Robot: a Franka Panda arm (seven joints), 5 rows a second.
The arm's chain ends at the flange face. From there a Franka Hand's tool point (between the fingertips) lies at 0.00 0.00 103.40 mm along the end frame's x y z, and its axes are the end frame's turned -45 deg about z.
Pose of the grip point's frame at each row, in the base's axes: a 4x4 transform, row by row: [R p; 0 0 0 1], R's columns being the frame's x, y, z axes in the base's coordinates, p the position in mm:
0.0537, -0.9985, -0.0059, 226.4; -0.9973, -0.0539, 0.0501, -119.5; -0.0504, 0.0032, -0.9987, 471.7; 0, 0, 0, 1
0.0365, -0.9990, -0.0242, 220.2; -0.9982, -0.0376, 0.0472, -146.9; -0.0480, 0.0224, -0.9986, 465.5; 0, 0, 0, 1
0.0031, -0.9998, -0.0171, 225.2; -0.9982, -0.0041, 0.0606, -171.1; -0.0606, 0.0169, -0.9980, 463.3; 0, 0, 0, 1
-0.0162, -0.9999, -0.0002, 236.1; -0.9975, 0.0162, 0.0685, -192.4; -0.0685, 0.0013, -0.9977, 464.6; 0, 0, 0, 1
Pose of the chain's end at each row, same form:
-0.6681, -0.7440, -0.0059, 227.0; -0.7433, 0.6671, 0.0501, -124.7; -0.0334, 0.0379, -0.9987, 575.0; 0, 0, 0, 1
-0.6806, -0.7322, -0.0242, 222.7; -0.7324, 0.6792, 0.0472, -151.8; -0.0181, 0.0498, -0.9986, 568.8; 0, 0, 0, 1
-0.7048, -0.7092, -0.0171, 227.0; -0.7087, 0.7029, 0.0606, -177.4; -0.0309, 0.0548, -0.9980, 566.5; 0, 0, 0, 1
-0.7185, -0.6956, -0.0002, 236.1; -0.6939, 0.7168, 0.0685, -199.5; -0.0475, 0.0494, -0.9977, 567.8; 0, 0, 0, 1

